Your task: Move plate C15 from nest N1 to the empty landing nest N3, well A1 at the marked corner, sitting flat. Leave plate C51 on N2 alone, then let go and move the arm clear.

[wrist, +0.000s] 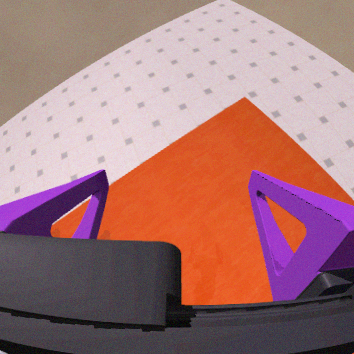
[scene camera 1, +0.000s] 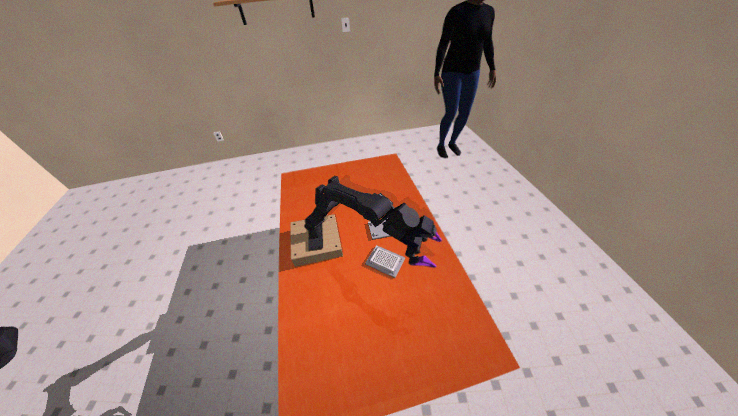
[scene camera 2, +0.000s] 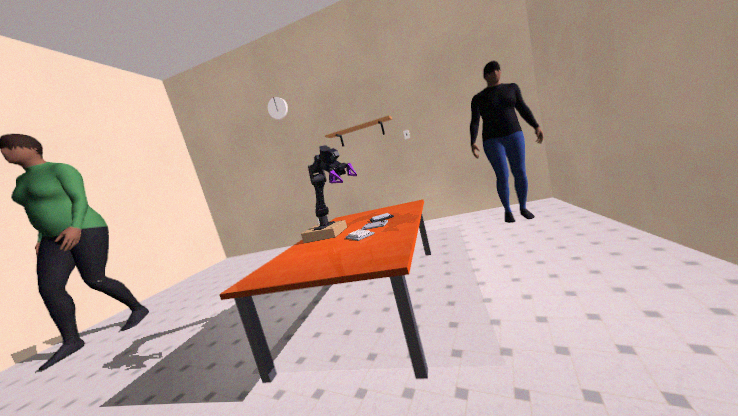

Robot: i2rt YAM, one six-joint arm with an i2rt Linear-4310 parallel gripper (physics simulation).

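Observation:
My gripper [scene camera 1: 437, 252] [scene camera 2: 344, 174] [wrist: 178, 177] is open and empty, high above the table, its purple fingers wide apart. A white well plate [scene camera 1: 386, 258] [scene camera 2: 360, 233] lies flat on the grey nest nearest scene camera 2. The middle nest [scene camera 1: 377, 232] [scene camera 2: 375, 224] looks low and flat, with no plate visible on it; in scene camera 1 the arm covers part of it. A third nest with a pale top [scene camera 2: 381, 217] lies farther back and is hidden behind the arm in scene camera 1. Plate and nest labels are too small to read. No plate shows in the wrist view.
The arm stands on a wooden base block [scene camera 1: 330, 250] [scene camera 2: 324, 231] at one long edge of the orange table [scene camera 1: 361, 330] [scene camera 2: 330, 263] [wrist: 200, 165]. A person in black [scene camera 1: 467, 41] [scene camera 2: 499, 113] stands beyond the table. A person in green [scene camera 2: 54, 196] is at the left in scene camera 2.

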